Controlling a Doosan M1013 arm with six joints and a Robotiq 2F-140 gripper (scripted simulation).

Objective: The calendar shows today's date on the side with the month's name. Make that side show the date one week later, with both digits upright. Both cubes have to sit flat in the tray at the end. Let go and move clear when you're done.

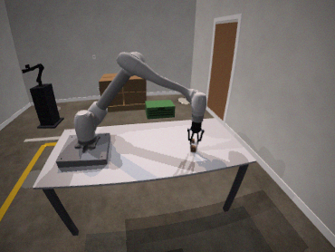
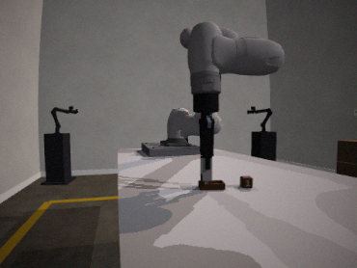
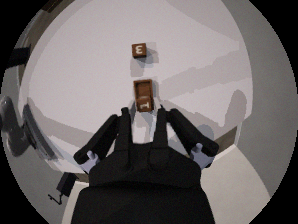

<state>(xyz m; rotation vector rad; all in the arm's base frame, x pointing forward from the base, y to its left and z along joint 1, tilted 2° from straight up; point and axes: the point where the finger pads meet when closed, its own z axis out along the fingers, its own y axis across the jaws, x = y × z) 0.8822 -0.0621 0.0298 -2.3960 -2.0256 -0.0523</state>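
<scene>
Right now my hand is 5 cm above the brown tray and 2 cm to the right of it.
</scene>
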